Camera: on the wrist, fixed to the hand. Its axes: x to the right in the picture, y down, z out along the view.
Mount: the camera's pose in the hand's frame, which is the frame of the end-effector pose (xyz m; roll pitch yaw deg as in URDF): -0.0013 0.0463 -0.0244 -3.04 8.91 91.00
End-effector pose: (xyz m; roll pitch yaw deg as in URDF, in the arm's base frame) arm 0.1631 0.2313 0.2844 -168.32 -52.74 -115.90
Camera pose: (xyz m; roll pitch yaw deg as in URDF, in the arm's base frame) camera 0.1233 0.2644 0.2922 -130.44 2.46 155.71
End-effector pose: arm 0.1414 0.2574 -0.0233 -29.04 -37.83 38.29
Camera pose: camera 0.1439 0.2959 -0.0587 -47.36 29.75 103.54
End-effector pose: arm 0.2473 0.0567 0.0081 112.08 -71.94 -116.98
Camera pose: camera 0.2746 0.0988 0.0230 -97.42 -16.58 76.77
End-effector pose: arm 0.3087 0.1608 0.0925 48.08 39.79 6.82
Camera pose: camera 0.3134 0.2108 0.1073 43.48 -29.75 70.06
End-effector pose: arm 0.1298 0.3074 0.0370 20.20 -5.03 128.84
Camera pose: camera 0.0898 0.2743 0.0300 -8.52 -11.15 -139.15
